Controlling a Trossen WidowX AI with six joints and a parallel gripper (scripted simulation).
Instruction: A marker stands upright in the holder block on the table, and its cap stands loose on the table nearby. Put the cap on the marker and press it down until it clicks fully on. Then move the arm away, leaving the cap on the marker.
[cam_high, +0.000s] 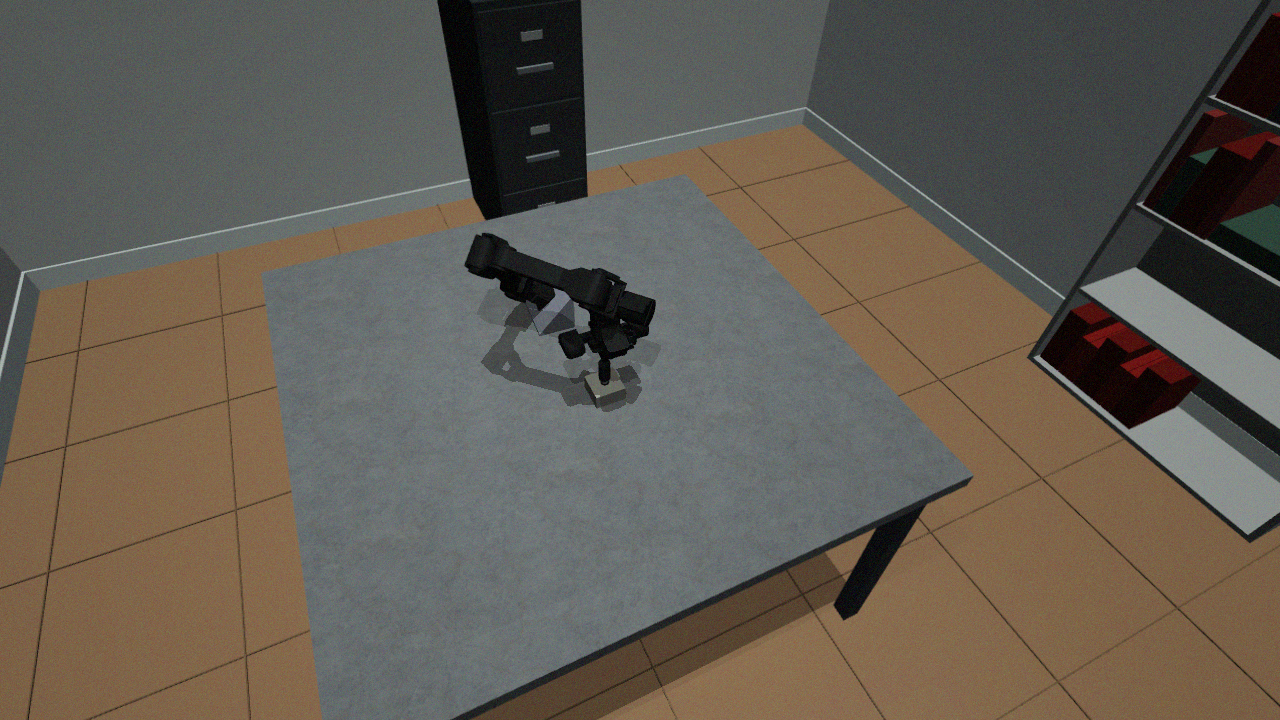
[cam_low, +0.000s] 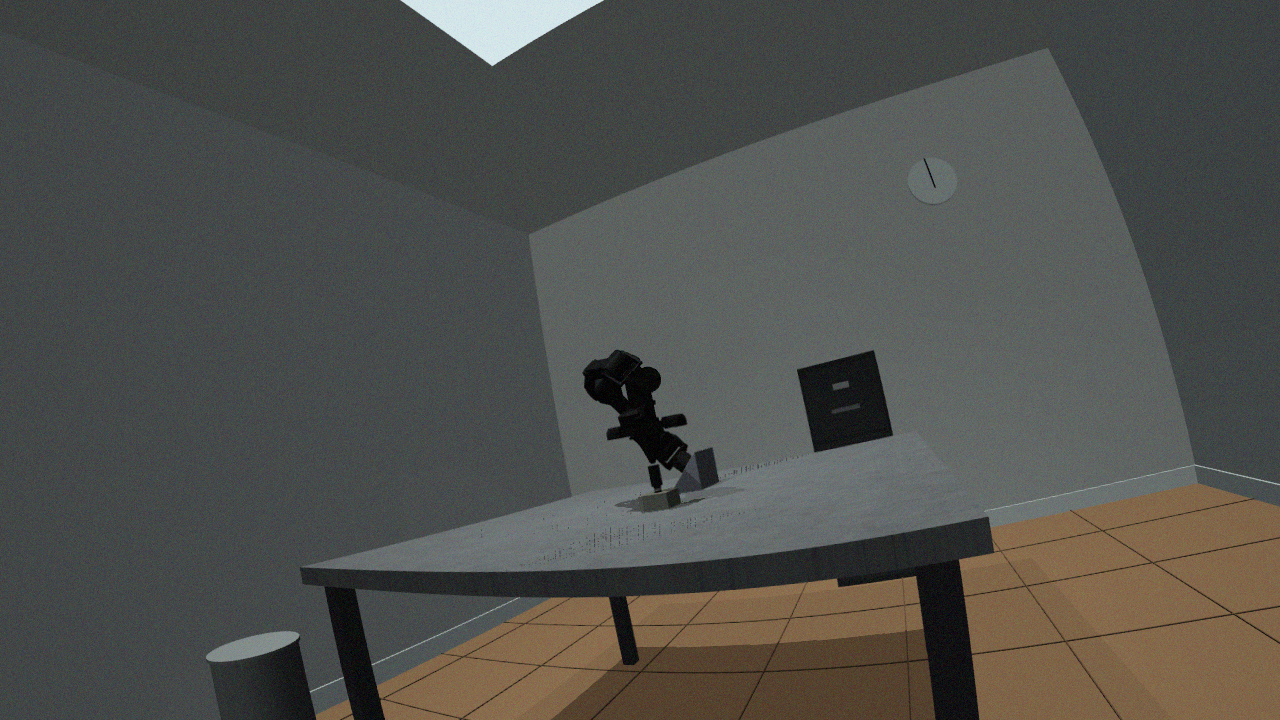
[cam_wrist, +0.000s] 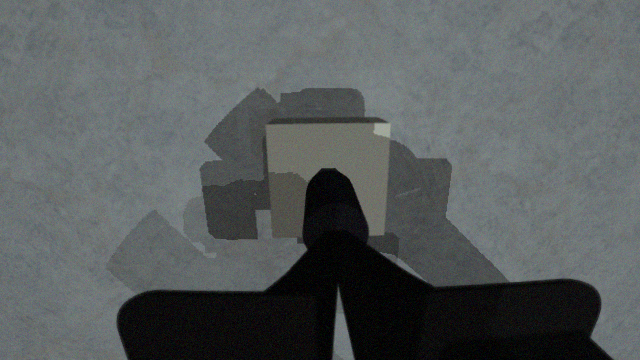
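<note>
Now: gripper tip 30 mm above the dark cap. Also, from my gripper tip: holder block 90 mm below.
</note>
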